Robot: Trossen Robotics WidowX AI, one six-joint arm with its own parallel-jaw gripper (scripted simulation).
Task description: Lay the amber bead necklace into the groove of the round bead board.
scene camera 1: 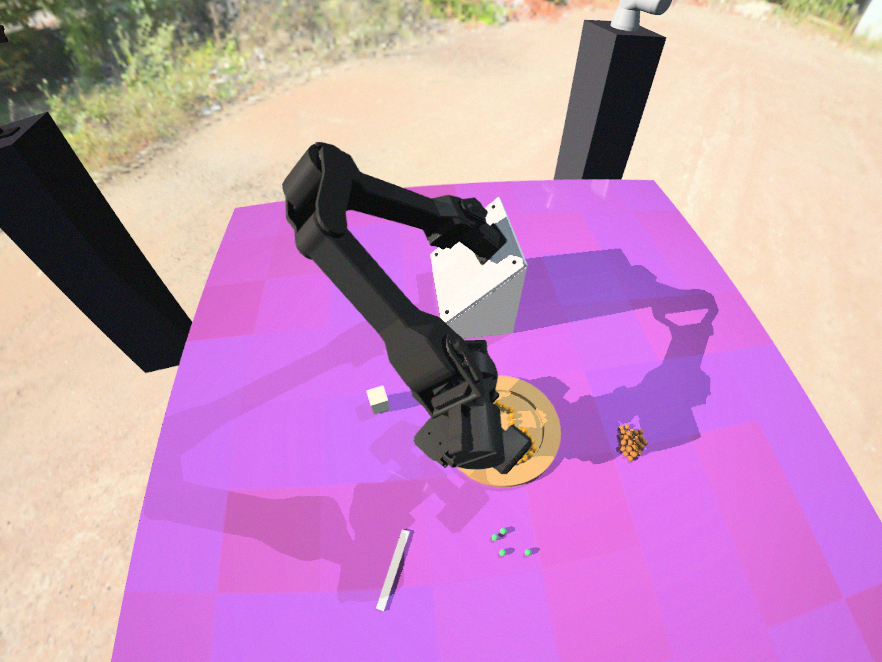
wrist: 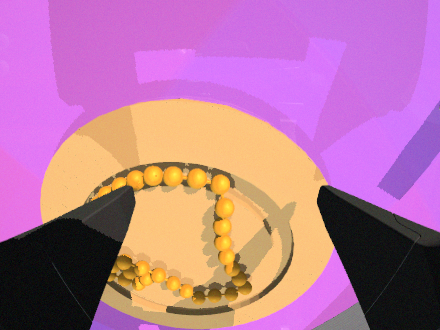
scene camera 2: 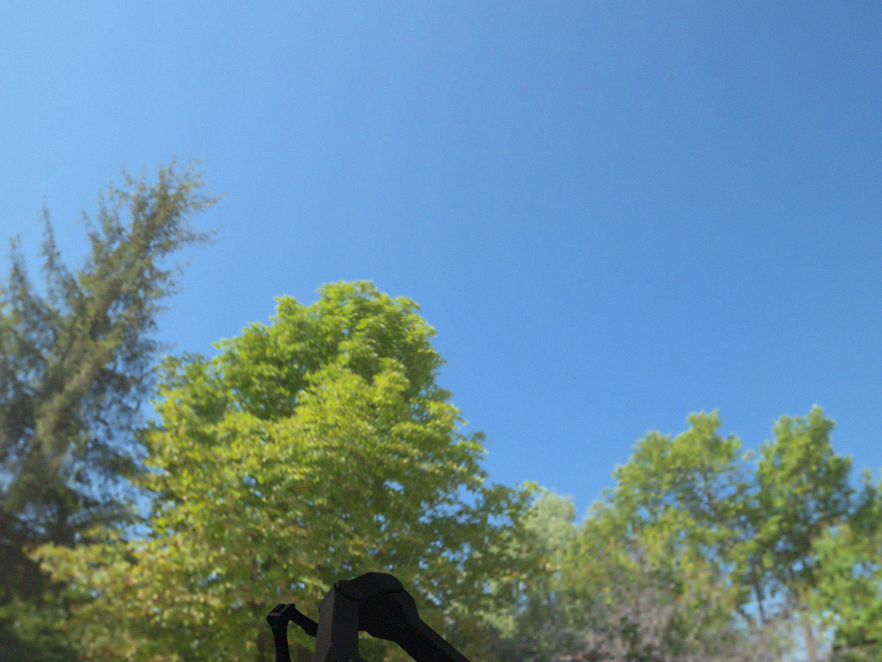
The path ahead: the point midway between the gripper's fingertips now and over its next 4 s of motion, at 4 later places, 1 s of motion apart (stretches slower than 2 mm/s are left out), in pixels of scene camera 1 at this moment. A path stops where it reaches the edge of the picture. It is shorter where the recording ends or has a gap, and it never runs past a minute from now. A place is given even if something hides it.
My gripper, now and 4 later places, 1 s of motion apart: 466,438; 472,434; 472,435; 464,436; 472,424
